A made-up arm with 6 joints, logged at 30 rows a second.
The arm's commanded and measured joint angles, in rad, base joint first. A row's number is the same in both.
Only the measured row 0 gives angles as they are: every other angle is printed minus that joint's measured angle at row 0.
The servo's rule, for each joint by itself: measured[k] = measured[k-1] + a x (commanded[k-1-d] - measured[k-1]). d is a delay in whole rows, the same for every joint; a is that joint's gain. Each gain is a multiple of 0.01, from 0.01 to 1. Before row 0 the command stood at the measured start. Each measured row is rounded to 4 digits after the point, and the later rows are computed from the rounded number. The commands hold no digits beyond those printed.
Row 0, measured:
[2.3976 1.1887 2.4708 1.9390 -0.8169 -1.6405]
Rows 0 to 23, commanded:
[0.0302 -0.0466 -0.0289 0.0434 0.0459 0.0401]
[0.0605 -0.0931 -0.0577 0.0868 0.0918 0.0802]
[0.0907 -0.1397 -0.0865 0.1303 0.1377 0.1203]
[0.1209 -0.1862 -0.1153 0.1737 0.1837 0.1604]
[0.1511 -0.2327 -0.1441 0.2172 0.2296 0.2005]
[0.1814 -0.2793 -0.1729 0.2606 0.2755 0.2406]
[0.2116 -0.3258 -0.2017 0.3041 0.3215 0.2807]
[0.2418 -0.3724 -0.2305 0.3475 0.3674 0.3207]
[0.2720 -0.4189 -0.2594 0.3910 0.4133 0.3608]
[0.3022 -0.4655 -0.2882 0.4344 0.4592 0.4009]
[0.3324 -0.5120 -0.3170 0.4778 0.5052 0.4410]
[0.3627 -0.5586 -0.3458 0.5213 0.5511 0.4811]
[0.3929 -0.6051 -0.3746 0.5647 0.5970 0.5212]
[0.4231 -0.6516 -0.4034 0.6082 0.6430 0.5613]
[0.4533 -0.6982 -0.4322 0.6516 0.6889 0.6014]
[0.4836 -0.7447 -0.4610 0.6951 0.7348 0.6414]
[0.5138 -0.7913 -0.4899 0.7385 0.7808 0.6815]
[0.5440 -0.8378 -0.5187 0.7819 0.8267 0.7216]
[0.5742 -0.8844 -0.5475 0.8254 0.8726 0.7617]
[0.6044 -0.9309 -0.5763 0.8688 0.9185 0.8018]
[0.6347 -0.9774 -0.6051 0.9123 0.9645 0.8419]
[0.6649 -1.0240 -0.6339 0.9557 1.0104 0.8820]
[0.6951 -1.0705 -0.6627 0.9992 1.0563 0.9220]
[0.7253 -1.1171 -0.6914 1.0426 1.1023 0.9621]
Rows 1 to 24, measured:
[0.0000 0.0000 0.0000 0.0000 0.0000 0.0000]
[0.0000 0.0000 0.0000 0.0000 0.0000 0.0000]
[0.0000 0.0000 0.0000 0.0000 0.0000 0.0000]
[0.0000 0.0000 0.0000 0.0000 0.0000 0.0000]
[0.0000 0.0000 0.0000 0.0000 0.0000 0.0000]
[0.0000 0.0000 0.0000 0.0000 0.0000 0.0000]
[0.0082 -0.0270 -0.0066 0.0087 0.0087 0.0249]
[0.0223 -0.0653 -0.0184 0.0243 0.0245 0.0592]
[0.0408 -0.1085 -0.0341 0.0455 0.0460 0.0971]
[0.0624 -0.1536 -0.0528 0.0711 0.0722 0.1363]
[0.0863 -0.1995 -0.0738 0.1003 0.1021 0.1761]
[0.1120 -0.2458 -0.0966 0.1324 0.1350 0.2161]
[0.1389 -0.2922 -0.1208 0.1667 0.1704 0.2562]
[0.1667 -0.3387 -0.1460 0.2029 0.2078 0.2962]
[0.1951 -0.3852 -0.1721 0.2405 0.2468 0.3363]
[0.2240 -0.4318 -0.1988 0.2793 0.2872 0.3764]
[0.2533 -0.4783 -0.2260 0.3190 0.3286 0.4165]
[0.2828 -0.5249 -0.2536 0.3595 0.3709 0.4566]
[0.3125 -0.5714 -0.2814 0.4005 0.4139 0.4967]
[0.3424 -0.6179 -0.3095 0.4420 0.4574 0.5368]
[0.3723 -0.6645 -0.3377 0.4839 0.5014 0.5769]
[0.4024 -0.7110 -0.3661 0.5261 0.5457 0.6169]
[0.4325 -0.7576 -0.3946 0.5686 0.5904 0.6570]
[0.4626 -0.8041 -0.4231 0.6113 0.6353 0.6971]
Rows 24 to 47, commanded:
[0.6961 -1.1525 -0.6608 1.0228 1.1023 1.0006]
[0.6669 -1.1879 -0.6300 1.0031 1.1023 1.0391]
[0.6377 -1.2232 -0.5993 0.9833 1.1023 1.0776]
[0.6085 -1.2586 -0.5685 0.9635 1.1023 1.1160]
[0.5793 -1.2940 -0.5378 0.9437 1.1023 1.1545]
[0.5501 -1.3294 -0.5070 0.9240 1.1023 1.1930]
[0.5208 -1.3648 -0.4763 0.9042 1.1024 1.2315]
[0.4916 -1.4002 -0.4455 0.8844 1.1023 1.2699]
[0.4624 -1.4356 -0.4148 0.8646 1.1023 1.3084]
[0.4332 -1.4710 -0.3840 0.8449 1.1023 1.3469]
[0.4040 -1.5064 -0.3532 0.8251 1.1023 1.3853]
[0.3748 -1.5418 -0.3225 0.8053 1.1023 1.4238]
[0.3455 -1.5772 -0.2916 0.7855 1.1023 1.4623]
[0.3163 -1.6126 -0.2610 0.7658 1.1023 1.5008]
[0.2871 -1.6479 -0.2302 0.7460 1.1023 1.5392]
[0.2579 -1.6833 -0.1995 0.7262 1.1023 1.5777]
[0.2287 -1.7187 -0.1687 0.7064 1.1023 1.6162]
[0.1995 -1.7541 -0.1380 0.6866 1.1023 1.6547]
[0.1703 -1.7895 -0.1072 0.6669 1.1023 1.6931]
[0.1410 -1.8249 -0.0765 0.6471 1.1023 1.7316]
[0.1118 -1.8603 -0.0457 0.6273 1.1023 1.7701]
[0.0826 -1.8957 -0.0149 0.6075 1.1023 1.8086]
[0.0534 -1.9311 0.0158 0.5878 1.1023 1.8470]
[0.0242 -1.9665 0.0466 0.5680 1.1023 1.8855]
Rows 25 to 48, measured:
[0.4927 -0.8507 -0.4517 0.6541 0.6804 0.7372]
[0.5229 -0.8972 -0.4804 0.6970 0.7256 0.7773]
[0.5531 -0.9437 -0.5091 0.7401 0.7710 0.8174]
[0.5833 -0.9903 -0.5378 0.7832 0.8165 0.8575]
[0.6135 -1.0368 -0.5665 0.8264 0.8621 0.8975]
[0.6437 -1.0834 -0.5952 0.8696 0.9077 0.9376]
[0.6578 -1.1235 -0.6103 0.9002 0.9447 0.9767]
[0.6603 -1.1609 -0.6148 0.9208 0.9746 1.0154]
[0.6542 -1.1970 -0.6112 0.9333 0.9989 1.0540]
[0.6419 -1.2327 -0.6014 0.9393 1.0185 1.0924]
[0.6250 -1.2683 -0.5868 0.9402 1.0344 1.1309]
[0.6048 -1.3037 -0.5684 0.9370 1.0473 1.1694]
[0.5821 -1.3391 -0.5472 0.9304 1.0578 1.2079]
[0.5577 -1.3745 -0.5238 0.9212 1.0663 1.2463]
[0.5320 -1.4099 -0.4987 0.9099 1.0731 1.2848]
[0.5053 -1.4453 -0.4723 0.8969 1.0786 1.3233]
[0.4779 -1.4807 -0.4449 0.8825 1.0831 1.3617]
[0.4501 -1.5161 -0.4167 0.8671 1.0867 1.4002]
[0.4219 -1.5515 -0.3879 0.8508 1.0897 1.4387]
[0.3934 -1.5869 -0.3587 0.8338 1.0921 1.4772]
[0.3647 -1.6223 -0.3291 0.8162 1.0940 1.5156]
[0.3359 -1.6577 -0.2993 0.7982 1.0956 1.5541]
[0.3070 -1.6931 -0.2693 0.7798 1.0969 1.5926]
[0.2780 -1.7285 -0.2391 0.7612 1.0979 1.6311]

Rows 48 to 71, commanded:
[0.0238 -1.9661 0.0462 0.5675 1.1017 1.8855]
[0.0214 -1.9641 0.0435 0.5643 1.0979 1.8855]
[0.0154 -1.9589 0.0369 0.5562 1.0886 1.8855]
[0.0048 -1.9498 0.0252 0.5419 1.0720 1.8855]
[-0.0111 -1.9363 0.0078 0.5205 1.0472 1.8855]
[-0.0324 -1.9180 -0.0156 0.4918 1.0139 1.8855]
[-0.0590 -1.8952 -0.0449 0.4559 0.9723 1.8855]
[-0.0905 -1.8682 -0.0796 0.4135 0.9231 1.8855]
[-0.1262 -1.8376 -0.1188 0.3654 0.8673 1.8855]
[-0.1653 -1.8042 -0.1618 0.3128 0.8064 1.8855]
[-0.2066 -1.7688 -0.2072 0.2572 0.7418 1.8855]
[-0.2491 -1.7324 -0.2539 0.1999 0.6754 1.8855]
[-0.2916 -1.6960 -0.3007 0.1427 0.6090 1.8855]
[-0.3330 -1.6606 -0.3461 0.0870 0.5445 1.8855]
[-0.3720 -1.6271 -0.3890 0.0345 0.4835 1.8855]
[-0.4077 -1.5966 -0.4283 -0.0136 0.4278 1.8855]
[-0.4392 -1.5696 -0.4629 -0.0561 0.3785 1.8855]
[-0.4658 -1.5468 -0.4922 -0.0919 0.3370 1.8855]
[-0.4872 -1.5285 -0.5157 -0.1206 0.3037 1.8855]
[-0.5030 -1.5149 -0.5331 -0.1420 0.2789 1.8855]
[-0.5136 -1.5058 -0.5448 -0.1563 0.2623 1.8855]
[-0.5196 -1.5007 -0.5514 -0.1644 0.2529 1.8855]
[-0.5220 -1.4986 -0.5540 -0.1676 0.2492 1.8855]
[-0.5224 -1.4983 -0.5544 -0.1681 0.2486 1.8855]
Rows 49 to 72, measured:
[0.2489 -1.7639 -0.2088 0.7423 1.0987 1.6695]
[0.2198 -1.7993 -0.1784 0.7233 1.0994 1.7080]
[0.1906 -1.8347 -0.1479 0.7041 1.1000 1.7465]
[0.1614 -1.8701 -0.1173 0.6848 1.1004 1.7850]
[0.1322 -1.9055 -0.0867 0.6654 1.1008 1.8234]
[0.1030 -1.9409 -0.0560 0.6459 1.1011 1.8619]
[0.0816 -1.9555 -0.0325 0.6302 1.1012 1.8765]
[0.0653 -1.9605 -0.0150 0.6170 1.1006 1.8821]
[0.0518 -1.9596 -0.0031 0.6048 1.0983 1.8842]
[0.0391 -1.9539 0.0034 0.5922 1.0933 1.8850]
[0.0255 -1.9437 0.0044 0.5779 1.0845 1.8853]
[0.0099 -1.9288 -0.0002 0.5607 1.0711 1.8854]
[-0.0087 -1.9093 -0.0105 0.5397 1.0523 1.8855]
[-0.0308 -1.8855 -0.0264 0.5145 1.0278 1.8855]
[-0.0566 -1.8577 -0.0477 0.4847 0.9973 1.8855]
[-0.0859 -1.8267 -0.0739 0.4503 0.9610 1.8855]
[-0.1185 -1.7931 -0.1046 0.4117 0.9194 1.8855]
[-0.1538 -1.7579 -0.1389 0.3693 0.8730 1.8855]
[-0.1910 -1.7220 -0.1761 0.3240 0.8228 1.8855]
[-0.2293 -1.6864 -0.2152 0.2766 0.7699 1.8855]
[-0.2678 -1.6520 -0.2552 0.2282 0.7155 1.8855]
[-0.3056 -1.6199 -0.2950 0.1798 0.6608 1.8855]
[-0.3417 -1.5907 -0.3336 0.1326 0.6072 1.8855]
[-0.3752 -1.5652 -0.3701 0.0877 0.5559 1.8855]

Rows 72 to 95, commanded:
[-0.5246 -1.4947 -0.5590 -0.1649 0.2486 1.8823]
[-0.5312 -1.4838 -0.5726 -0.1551 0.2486 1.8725]
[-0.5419 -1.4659 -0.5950 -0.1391 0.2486 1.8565]
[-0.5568 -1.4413 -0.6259 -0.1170 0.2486 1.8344]
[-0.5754 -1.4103 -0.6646 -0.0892 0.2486 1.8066]
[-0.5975 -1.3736 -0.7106 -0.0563 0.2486 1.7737]
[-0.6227 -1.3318 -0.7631 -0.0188 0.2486 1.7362]
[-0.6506 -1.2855 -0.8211 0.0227 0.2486 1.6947]
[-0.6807 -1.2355 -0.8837 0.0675 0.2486 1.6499]
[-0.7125 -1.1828 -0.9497 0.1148 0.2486 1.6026]
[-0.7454 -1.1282 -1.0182 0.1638 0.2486 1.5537]
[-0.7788 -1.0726 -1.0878 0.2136 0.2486 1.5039]
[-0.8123 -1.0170 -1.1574 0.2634 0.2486 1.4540]
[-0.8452 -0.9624 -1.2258 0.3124 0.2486 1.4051]
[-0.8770 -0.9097 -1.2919 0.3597 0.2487 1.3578]
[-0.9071 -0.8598 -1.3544 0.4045 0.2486 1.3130]
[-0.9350 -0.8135 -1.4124 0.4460 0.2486 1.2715]
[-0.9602 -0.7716 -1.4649 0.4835 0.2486 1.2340]
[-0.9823 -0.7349 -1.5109 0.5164 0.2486 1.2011]
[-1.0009 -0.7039 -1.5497 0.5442 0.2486 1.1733]
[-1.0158 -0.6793 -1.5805 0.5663 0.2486 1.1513]
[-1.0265 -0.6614 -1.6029 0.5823 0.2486 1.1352]
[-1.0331 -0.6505 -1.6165 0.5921 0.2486 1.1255]
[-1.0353 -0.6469 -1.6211 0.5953 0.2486 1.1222]
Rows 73 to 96, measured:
[-0.4054 -1.5439 -0.4036 0.0460 0.5080 1.8855]
[-0.4318 -1.5271 -0.4334 0.0084 0.4645 1.8855]
[-0.4539 -1.5147 -0.4590 -0.0245 0.4261 1.8855]
[-0.4716 -1.5066 -0.4803 -0.0525 0.3932 1.8855]
[-0.4852 -1.5020 -0.4973 -0.0755 0.3658 1.8855]
[-0.4952 -1.4999 -0.5104 -0.0940 0.3435 1.8855]
[-0.5031 -1.4969 -0.5216 -0.1082 0.3255 1.8835]
[-0.5107 -1.4893 -0.5333 -0.1176 0.3109 1.8767]
[-0.5191 -1.4757 -0.5475 -0.1219 0.2991 1.8642]
[-0.5293 -1.4557 -0.5655 -0.1209 0.2895 1.8457]
[-0.5417 -1.4294 -0.5883 -0.1146 0.2817 1.8215]
[-0.5568 -1.3970 -0.6164 -0.1029 0.2754 1.7919]
[-0.5746 -1.3592 -0.6501 -0.0861 0.2703 1.7574]
[-0.5951 -1.3165 -0.6894 -0.0643 0.2662 1.7185]
[-0.6182 -1.2695 -0.7341 -0.0379 0.2629 1.6760]
[-0.6437 -1.2192 -0.7837 -0.0074 0.2602 1.6305]
[-0.6712 -1.1664 -0.8376 0.0268 0.2580 1.5829]
[-0.7003 -1.1120 -0.8951 0.0642 0.2562 1.5339]
[-0.7305 -1.0569 -0.9554 0.1040 0.2548 1.4844]
[-0.7615 -1.0021 -1.0176 0.1457 0.2536 1.4352]
[-0.7927 -0.9485 -1.0807 0.1885 0.2527 1.3872]
[-0.8236 -0.8971 -1.1437 0.2317 0.2519 1.3412]
[-0.8537 -0.8486 -1.2055 0.2746 0.2513 1.2980]
[-0.8825 -0.8039 -1.2652 0.3164 0.2508 1.2583]

